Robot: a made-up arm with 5 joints. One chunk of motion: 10 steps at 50 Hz.
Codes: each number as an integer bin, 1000 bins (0 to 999) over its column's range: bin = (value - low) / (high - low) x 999, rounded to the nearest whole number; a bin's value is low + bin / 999 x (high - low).
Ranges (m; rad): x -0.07..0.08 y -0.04..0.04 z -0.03..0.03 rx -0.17..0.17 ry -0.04..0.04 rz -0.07..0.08
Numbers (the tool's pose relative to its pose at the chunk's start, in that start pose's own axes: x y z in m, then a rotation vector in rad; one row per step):
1: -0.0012 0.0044 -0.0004 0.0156 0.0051 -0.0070
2: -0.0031 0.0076 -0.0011 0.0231 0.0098 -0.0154
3: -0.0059 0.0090 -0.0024 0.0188 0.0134 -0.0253
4: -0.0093 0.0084 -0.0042 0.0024 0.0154 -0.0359
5: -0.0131 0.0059 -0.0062 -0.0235 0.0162 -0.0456
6: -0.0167 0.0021 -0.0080 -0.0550 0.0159 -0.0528
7: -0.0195 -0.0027 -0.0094 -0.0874 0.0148 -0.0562
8: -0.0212 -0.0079 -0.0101 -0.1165 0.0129 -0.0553
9: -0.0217 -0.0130 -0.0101 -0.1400 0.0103 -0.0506
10: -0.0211 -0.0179 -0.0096 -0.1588 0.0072 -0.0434
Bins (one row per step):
1: 458 554 493 545 563 420
2: 446 594 481 567 622 364
3: 427 612 460 555 667 298
4: 404 604 430 507 692 227
5: 379 573 396 430 702 163
6: 355 526 366 338 698 115
7: 336 466 343 243 684 92
8: 325 401 331 157 661 98
9: 322 337 331 88 628 129
10: 326 276 340 33 589 177

